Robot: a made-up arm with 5 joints.
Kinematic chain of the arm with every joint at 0, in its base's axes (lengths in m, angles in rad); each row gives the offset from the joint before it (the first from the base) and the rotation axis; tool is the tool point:
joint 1: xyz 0 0 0.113 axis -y
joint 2: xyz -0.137 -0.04 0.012 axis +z
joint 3: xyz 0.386 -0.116 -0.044 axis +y
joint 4: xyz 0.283 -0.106 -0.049 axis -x
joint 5: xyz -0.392 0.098 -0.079 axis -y
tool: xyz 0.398 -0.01 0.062
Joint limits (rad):
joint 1: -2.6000..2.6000
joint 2: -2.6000..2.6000
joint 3: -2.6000..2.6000
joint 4: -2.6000..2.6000
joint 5: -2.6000..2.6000
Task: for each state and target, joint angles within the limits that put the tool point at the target. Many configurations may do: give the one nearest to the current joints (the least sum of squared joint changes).
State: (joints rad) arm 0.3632 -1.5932 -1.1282 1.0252 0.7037
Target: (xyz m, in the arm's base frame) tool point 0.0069 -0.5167 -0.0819
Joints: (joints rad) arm 0.5510 -1.6949 -1.0375 1.5819 1.3364
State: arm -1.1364 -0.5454 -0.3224 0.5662 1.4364
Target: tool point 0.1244 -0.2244 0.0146
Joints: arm -1.2435 -0.7549 -0.2982 0.7141 1.2072
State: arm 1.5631 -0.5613 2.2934 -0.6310 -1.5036
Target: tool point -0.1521 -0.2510 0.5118
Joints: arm 1.2569 -0.8671 2.6000 -1.0230 -2.0093
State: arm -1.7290 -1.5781 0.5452 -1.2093 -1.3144
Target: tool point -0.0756 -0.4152 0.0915
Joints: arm -1.7708 -1.8191 0.6086 -1.3477 -1.5319
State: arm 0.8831 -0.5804 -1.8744 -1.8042 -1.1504
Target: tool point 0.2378 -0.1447 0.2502
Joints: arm 0.7209 -0.8733 -1.9212 -1.5936 -1.4647
